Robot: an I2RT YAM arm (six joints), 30 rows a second.
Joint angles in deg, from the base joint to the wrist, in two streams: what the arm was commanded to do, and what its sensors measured. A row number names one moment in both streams.
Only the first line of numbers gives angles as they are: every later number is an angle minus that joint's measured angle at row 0.
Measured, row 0:
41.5 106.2 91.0 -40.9 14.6 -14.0
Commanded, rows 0 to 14:
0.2 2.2 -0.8 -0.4 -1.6 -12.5
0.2 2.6 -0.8 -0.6 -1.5 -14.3
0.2 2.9 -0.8 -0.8 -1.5 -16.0
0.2 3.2 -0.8 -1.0 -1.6 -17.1
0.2 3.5 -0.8 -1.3 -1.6 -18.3
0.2 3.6 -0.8 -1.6 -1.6 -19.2
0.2 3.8 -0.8 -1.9 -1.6 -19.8
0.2 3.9 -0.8 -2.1 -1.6 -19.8
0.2 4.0 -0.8 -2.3 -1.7 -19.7
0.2 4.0 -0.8 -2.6 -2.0 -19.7
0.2 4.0 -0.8 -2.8 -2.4 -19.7
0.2 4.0 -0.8 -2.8 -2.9 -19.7
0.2 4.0 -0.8 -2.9 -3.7 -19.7
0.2 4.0 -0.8 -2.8 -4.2 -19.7
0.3 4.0 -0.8 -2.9 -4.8 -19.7
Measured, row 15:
0.0 3.6 -0.5 -2.6 -2.3 -18.3
